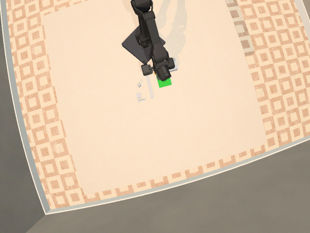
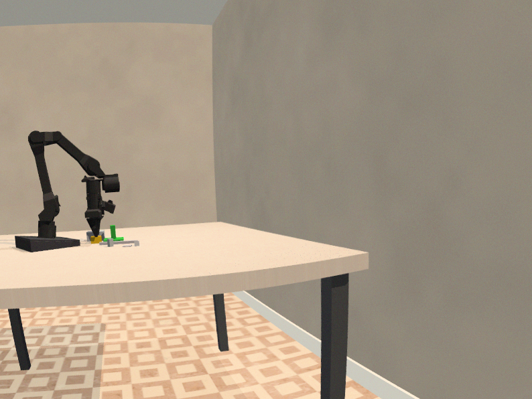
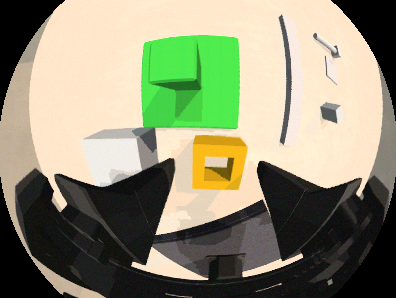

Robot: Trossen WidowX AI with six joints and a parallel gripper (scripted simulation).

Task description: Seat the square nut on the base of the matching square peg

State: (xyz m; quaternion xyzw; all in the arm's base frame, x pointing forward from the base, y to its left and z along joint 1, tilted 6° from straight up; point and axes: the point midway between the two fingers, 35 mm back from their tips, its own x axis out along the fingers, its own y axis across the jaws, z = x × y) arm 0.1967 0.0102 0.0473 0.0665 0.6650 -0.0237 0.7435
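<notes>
Now: the grey block 90 mm to the left of my hand and 40 mm below it. Also, from my hand: long strip (80 mm to the right, 80 mm ahead, 60 mm below).
</notes>
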